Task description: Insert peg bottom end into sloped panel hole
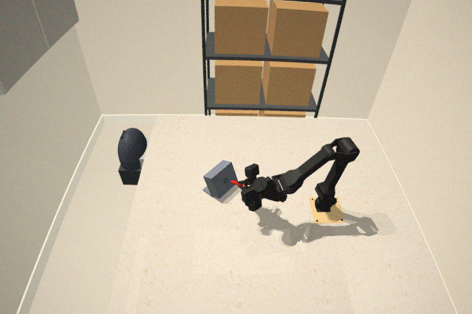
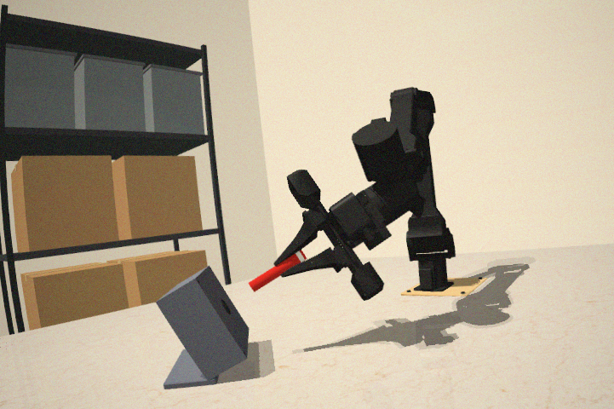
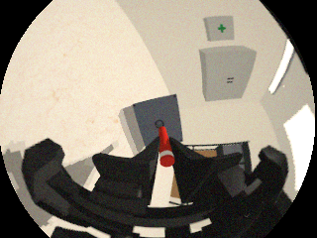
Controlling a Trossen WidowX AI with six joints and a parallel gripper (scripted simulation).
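Right now the grey sloped panel is 70 mm ahead of my gripper tip, 60 mm to the right of it and 50 mm below it. Also, from my gripper tip: red peg: 10 mm behind, 10 mm to the left, 10 mm above.
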